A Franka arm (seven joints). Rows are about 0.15 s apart.
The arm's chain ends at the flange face. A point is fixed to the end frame.
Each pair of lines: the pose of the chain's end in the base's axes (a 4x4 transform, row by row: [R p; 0 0 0 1], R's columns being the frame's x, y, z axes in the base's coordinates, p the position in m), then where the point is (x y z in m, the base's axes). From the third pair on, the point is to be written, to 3 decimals.
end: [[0.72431 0.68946 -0.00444 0.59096], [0.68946 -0.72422 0.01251 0.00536], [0.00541 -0.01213 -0.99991 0.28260], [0 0 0 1]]
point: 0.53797 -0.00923 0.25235
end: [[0.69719 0.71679 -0.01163 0.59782], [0.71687 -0.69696 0.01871 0.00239], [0.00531 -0.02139 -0.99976 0.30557], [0 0 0 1]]
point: 0.54523 -0.01404 0.27557
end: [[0.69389 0.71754 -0.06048 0.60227], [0.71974 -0.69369 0.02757 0.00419], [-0.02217 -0.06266 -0.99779 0.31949], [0 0 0 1]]
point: 0.548 -0.012 0.292
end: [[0.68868 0.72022 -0.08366 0.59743], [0.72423 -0.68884 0.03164 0.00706], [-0.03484 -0.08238 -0.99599 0.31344], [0 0 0 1]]
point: 0.543 -0.010 0.287
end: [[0.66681 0.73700 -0.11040 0.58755], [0.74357 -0.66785 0.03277 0.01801], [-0.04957 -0.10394 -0.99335 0.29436], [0 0 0 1]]
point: 0.533 0.000 0.269
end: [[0.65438 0.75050 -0.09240 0.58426], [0.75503 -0.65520 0.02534 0.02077], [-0.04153 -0.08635 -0.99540 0.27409], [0 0 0 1]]
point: 0.530 0.002 0.248
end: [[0.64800 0.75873 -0.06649 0.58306], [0.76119 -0.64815 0.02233 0.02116], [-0.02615 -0.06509 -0.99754 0.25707], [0 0 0 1]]
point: 0.530 0.001 0.230
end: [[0.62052 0.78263 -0.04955 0.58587], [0.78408 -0.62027 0.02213 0.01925], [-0.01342 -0.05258 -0.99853 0.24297], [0 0 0 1]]
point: 0.534 -0.002 0.215
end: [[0.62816 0.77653 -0.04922 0.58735], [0.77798 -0.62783 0.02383 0.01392], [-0.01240 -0.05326 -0.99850 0.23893], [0 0 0 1]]
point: 0.535 -0.007 0.211
